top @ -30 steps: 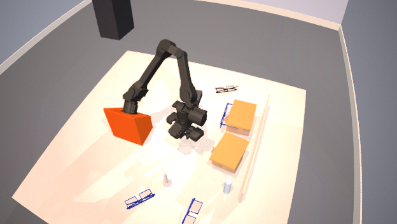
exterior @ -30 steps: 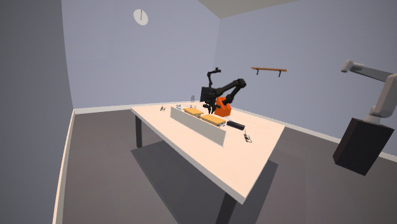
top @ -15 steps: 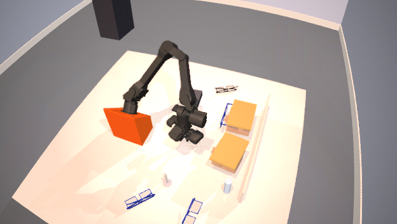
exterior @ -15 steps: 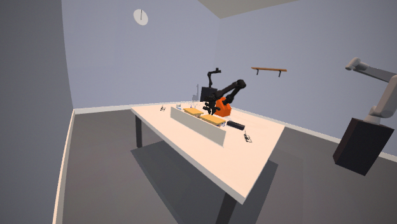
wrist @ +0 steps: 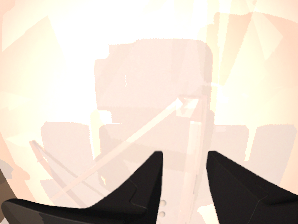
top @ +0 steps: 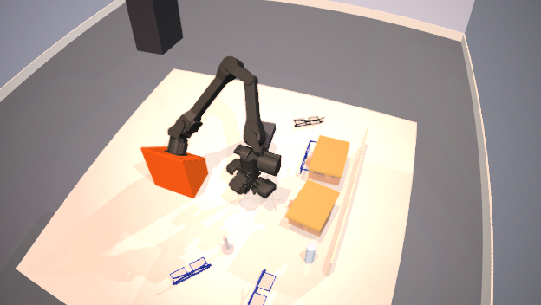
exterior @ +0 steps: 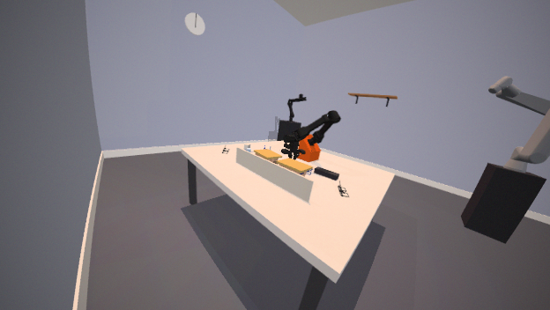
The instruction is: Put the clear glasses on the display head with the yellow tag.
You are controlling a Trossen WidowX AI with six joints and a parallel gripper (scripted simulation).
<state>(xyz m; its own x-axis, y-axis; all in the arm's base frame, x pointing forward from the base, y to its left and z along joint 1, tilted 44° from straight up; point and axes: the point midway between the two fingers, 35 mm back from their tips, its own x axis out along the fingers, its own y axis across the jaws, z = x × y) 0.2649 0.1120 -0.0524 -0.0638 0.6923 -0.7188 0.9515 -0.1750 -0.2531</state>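
Now: the peg 20 mm ahead of my gripper tip, 240 mm to the right of it and 10 mm above it. Round my gripper tip: low wall (340 mm ahead, 100 mm to the left, 40 mm above); dark case (70 mm behind, 260 mm to the left); pale cylinder (280 mm ahead, 170 mm to the right, 30 mm above).
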